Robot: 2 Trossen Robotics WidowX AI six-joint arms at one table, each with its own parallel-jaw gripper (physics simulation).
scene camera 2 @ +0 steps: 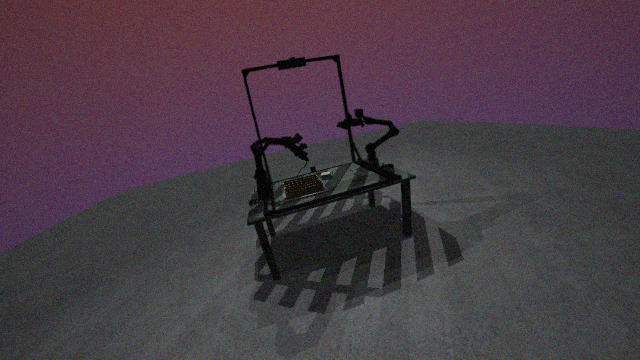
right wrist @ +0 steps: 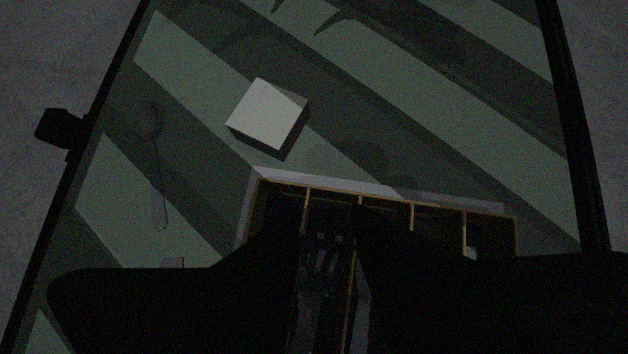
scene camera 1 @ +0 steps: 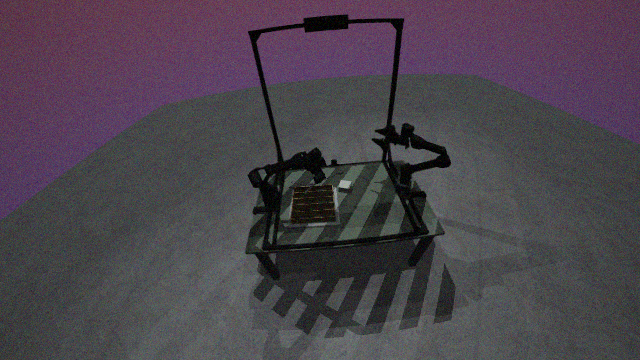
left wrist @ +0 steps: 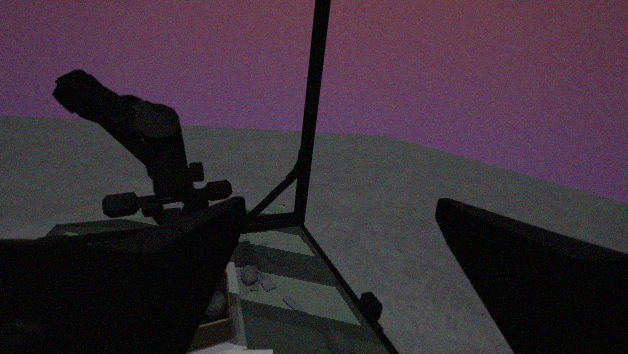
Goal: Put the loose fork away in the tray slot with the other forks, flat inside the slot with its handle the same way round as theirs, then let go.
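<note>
My right gripper (scene camera 1: 320, 179) (scene camera 2: 306, 159) (right wrist: 325, 214) is shut on the loose fork (scene camera 2: 303, 168), which hangs down from it above the tray (scene camera 1: 310, 225) (scene camera 2: 286, 198) (right wrist: 325, 179). In the right wrist view the fork is very dark between the fingers, over the tray's far-left part; its exact slot and height are unclear. Several narrow slots show in the tray, and the fingers hide much of it. The other forks cannot be told apart for sure. My left gripper (scene camera 1: 375, 136) (scene camera 2: 340, 124) (left wrist: 339, 206) is open and empty, high at the right of the table.
A white block (scene camera 1: 345, 185) (scene camera 2: 326, 173) (right wrist: 267, 112) stands just beyond the tray. A loose spoon (right wrist: 148, 120) lies on the table near its far edge. A small black knob (left wrist: 371, 306) (right wrist: 60, 128) sits at that edge. A black frame (scene camera 1: 264, 85) (scene camera 2: 251, 105) rises over the table.
</note>
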